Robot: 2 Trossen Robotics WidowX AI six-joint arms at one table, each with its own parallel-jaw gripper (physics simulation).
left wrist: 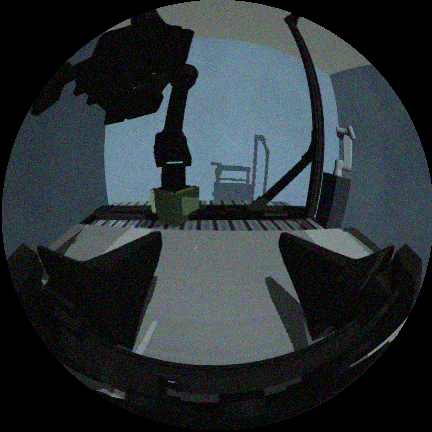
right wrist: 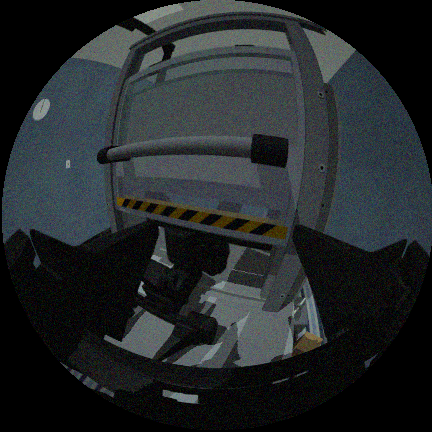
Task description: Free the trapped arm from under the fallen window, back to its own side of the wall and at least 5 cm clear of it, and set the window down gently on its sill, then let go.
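Places are measured from the left arm's base along level axes (x back, y right, z up), in metres.
Pixels of known places: left gripper, fingertip midpoint: (left wrist: 221,239) (right wrist: 127,346); right gripper, fingertip midpoint: (right wrist: 228,229); right arm's base, origin of the base link: (left wrist: 173,187).
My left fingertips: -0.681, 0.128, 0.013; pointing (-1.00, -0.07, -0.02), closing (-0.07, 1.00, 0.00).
Observation:
Behind a point stands the place of what it marks, as x, y, z.
The window (right wrist: 215,112) @(-0.497, 0.095, 0.288), a clear pane with a grey handle bar (right wrist: 195,146) @(-0.552, 0.089, 0.235) and a yellow-black striped lower edge, stands upright in its grey frame (right wrist: 314,130), raised above the sill. Parts of the black trapped left arm (right wrist: 195,250) @(-0.503, 0.113, 0.086) show below that edge; whether they touch is unclear. My left gripper (left wrist: 221,239) @(-0.681, 0.128, 0.013) is open and empty, low over the pale table top (left wrist: 215,300) @(-0.654, 0.126, -0.016). My right gripper is open and empty, in front of the window and below the handle, not around it. The right arm (left wrist: 175,112) @(-0.980, 0.005, 0.184) shows in the left wrist view, its gripper at the upper left.
The right arm rises from a green base block (left wrist: 175,206) @(-0.935, 0.020, -0.055) at the table's far edge. A dark post (left wrist: 317,110) @(-1.027, 0.430, 0.268) with a slanting brace stands right of it. A dark cabinet (left wrist: 334,200) stands beyond. A tan block (right wrist: 308,341) @(-0.540, -0.142, -0.058) lies at the lower right in the right wrist view.

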